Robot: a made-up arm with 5 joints. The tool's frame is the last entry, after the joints. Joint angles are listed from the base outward. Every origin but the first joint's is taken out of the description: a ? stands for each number. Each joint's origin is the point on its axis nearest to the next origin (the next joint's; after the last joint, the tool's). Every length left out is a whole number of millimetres.
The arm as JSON. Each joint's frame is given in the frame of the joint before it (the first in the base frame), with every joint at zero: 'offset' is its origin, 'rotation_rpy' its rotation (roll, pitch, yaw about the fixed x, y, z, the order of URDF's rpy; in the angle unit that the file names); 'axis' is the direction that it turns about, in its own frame. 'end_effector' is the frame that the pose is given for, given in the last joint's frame.
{
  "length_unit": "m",
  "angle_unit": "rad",
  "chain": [
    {
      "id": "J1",
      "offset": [
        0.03,
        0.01,
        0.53
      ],
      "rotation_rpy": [
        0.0,
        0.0,
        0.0
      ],
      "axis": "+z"
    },
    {
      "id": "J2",
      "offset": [
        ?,
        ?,
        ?
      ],
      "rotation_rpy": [
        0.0,
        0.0,
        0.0
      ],
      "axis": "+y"
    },
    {
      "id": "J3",
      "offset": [
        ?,
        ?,
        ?
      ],
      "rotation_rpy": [
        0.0,
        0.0,
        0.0
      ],
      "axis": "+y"
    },
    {
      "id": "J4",
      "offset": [
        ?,
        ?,
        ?
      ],
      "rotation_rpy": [
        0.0,
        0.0,
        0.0
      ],
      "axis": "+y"
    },
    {
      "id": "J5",
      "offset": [
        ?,
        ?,
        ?
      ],
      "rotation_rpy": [
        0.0,
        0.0,
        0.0
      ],
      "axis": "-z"
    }
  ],
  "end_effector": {
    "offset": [
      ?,
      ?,
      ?
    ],
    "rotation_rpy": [
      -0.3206,
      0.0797,
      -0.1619
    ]
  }
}
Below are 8 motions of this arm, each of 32 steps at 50 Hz.
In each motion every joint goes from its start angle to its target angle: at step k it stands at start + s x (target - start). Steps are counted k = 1, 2, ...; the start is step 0. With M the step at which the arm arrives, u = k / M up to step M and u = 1 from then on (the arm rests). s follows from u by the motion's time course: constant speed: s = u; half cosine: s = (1 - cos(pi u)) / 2; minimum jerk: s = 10 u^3 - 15 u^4 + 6 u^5.
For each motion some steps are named. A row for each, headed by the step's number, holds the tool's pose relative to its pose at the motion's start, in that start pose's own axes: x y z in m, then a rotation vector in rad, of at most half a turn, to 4 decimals.
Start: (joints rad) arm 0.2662 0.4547 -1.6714 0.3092 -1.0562
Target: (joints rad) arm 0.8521 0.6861 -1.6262 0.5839 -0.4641
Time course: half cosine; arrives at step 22
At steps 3, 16, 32:
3: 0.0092 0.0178 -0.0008 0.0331 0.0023 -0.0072
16: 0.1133 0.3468 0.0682 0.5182 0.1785 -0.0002
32: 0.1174 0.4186 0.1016 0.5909 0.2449 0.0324

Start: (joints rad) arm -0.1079 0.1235 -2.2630 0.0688 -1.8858
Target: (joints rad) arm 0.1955 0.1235 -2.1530 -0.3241 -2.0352
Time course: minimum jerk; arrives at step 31
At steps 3, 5, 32:
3: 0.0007 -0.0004 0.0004 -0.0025 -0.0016 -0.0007
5: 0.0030 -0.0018 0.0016 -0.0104 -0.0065 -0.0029
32: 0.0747 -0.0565 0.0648 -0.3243 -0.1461 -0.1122

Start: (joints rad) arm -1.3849 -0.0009 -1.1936 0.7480 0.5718
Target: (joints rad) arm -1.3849 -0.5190 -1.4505 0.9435 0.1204
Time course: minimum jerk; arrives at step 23
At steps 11, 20, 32:
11: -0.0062 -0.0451 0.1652 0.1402 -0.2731 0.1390
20: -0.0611 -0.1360 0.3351 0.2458 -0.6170 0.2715
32: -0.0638 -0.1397 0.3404 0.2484 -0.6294 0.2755

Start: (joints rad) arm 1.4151 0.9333 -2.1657 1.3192 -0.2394
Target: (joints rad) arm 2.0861 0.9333 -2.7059 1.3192 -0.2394
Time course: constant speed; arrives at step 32
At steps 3, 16, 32:
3: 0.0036 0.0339 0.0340 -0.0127 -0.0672 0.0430
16: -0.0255 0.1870 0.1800 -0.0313 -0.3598 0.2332
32: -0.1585 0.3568 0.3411 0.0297 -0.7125 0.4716

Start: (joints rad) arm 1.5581 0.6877 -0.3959 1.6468 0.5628
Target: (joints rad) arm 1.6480 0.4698 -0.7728 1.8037 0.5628
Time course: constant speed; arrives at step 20
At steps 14, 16, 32:
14: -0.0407 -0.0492 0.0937 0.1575 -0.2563 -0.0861
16: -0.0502 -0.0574 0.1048 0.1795 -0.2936 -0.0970
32: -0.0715 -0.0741 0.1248 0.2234 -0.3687 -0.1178

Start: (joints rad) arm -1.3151 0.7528 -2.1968 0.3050 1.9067
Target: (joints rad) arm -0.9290 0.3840 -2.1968 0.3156 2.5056
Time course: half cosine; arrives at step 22
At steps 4, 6, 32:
4: -0.0266 -0.0027 0.0151 0.0135 0.0473 -0.0203
6: -0.0568 -0.0068 0.0340 0.0267 0.1041 -0.0449
32: -0.2640 -0.0716 0.2482 0.0170 0.6482 -0.2996

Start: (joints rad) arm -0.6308 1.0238 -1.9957 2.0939 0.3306
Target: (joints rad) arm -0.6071 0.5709 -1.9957 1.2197 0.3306
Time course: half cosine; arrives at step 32
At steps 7, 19, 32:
7: -0.0083 -0.0132 0.0358 0.0688 -0.1292 -0.0357
19: -0.1078 -0.1043 0.1948 0.3937 -0.7342 -0.1979
32: -0.2278 -0.1843 0.2671 0.6137 -1.1375 -0.3019

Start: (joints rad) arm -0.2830 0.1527 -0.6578 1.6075 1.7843
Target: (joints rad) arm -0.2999 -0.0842 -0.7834 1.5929 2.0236
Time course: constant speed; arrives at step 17
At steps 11, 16, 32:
11: 0.0066 -0.0434 0.0567 0.2277 0.1541 -0.0990
16: 0.0121 -0.0679 0.0794 0.3257 0.2343 -0.1405
32: 0.0133 -0.0732 0.0836 0.3449 0.2511 -0.1485

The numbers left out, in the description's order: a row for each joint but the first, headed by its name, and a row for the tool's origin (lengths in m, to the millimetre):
J2: -0.01 0.06 0.0
J3: 0.08 0.0 0.29
J4: 0.05 0.0 -0.25
J5: 0.16 0.0 -0.14
tool: 0.01 0.0 0.0

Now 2 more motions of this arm.
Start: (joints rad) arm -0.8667 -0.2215 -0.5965 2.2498 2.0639
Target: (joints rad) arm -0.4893 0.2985 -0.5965 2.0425 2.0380
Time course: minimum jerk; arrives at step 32
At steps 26, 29, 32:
26: -0.0764 0.0550 -0.0213 -0.0212 -0.4471 -0.1284
29: -0.0791 0.0582 -0.0235 -0.0219 -0.4658 -0.1363
32: -0.0796 0.0587 -0.0239 -0.0220 -0.4690 -0.1377

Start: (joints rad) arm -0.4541 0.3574 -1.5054 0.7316 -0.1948
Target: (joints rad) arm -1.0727 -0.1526 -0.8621 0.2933 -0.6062
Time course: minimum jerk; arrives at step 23
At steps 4, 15, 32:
4: -0.0020 -0.0161 0.0005 -0.0101 -0.0089 -0.0103
15: -0.1103 -0.2627 0.0324 -0.2710 -0.1320 -0.1691
32: -0.1650 -0.3152 0.0501 -0.3798 -0.1480 -0.2064

